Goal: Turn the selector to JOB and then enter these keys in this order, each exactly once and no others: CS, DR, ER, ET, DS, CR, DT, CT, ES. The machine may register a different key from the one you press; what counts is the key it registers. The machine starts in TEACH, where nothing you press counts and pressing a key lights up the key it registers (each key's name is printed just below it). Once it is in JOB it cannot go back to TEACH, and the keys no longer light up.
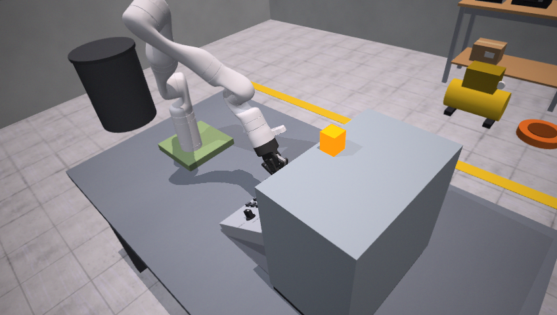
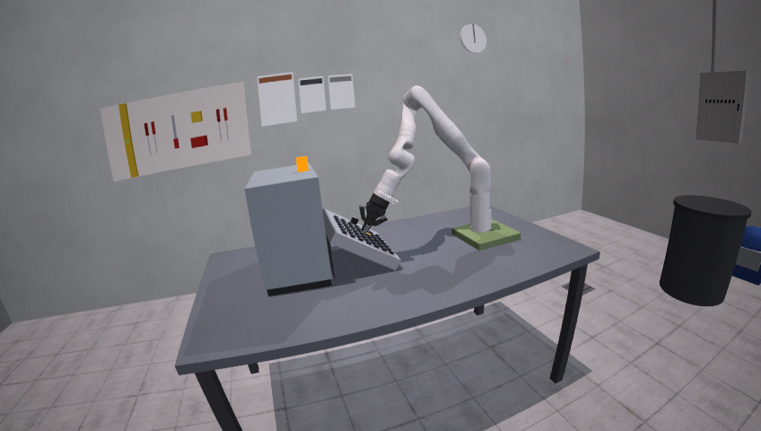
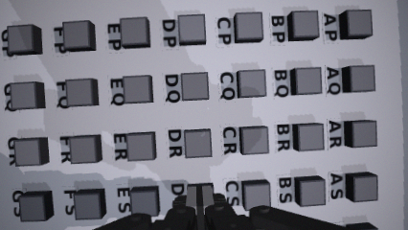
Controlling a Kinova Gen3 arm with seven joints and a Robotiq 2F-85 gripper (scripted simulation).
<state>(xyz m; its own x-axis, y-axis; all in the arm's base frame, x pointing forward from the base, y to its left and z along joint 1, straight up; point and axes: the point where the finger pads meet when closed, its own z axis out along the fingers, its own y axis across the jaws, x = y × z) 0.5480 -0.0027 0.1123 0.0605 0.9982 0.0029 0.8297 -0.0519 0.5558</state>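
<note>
Now: the black selector knob 160 mm to the right of my hand, 10 mm below it and 10 mm ahead of it. Round my hand: sloped key panel: 60 mm below, 50 mm to the right, 40 mm ahead.
</note>
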